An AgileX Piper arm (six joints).
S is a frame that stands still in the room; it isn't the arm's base.
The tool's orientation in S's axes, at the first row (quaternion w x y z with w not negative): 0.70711 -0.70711 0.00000 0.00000
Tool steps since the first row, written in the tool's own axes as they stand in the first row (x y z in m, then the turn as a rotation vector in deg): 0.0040 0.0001 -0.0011 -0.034 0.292 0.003; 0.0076 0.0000 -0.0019 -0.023 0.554 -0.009; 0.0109 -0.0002 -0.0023 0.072 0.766 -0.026; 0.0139 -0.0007 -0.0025 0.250 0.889 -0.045; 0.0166 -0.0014 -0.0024 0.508 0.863 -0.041; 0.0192 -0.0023 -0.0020 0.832 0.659 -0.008; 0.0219 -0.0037 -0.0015 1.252 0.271 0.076; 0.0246 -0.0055 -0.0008 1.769 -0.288 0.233; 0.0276 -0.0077 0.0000 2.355 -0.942 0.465; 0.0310 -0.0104 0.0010 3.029 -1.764 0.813; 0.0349 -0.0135 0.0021 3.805 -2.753 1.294; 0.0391 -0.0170 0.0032 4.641 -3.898 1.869; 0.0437 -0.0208 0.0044 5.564 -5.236 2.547
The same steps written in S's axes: 0.0040 -0.0011 -0.0001 -0.034 0.003 -0.292; 0.0076 -0.0019 0.0000 -0.023 -0.009 -0.554; 0.0109 -0.0023 0.0002 0.072 -0.026 -0.766; 0.0139 -0.0025 0.0007 0.250 -0.045 -0.889; 0.0166 -0.0024 0.0014 0.508 -0.041 -0.863; 0.0192 -0.0020 0.0023 0.832 -0.008 -0.659; 0.0219 -0.0015 0.0037 1.252 0.076 -0.271; 0.0246 -0.0008 0.0055 1.769 0.233 0.288; 0.0276 0.0000 0.0077 2.355 0.465 0.942; 0.0310 0.0010 0.0104 3.029 0.813 1.764; 0.0349 0.0021 0.0135 3.805 1.294 2.753; 0.0391 0.0032 0.0170 4.641 1.869 3.898; 0.0437 0.0044 0.0208 5.564 2.547 5.236
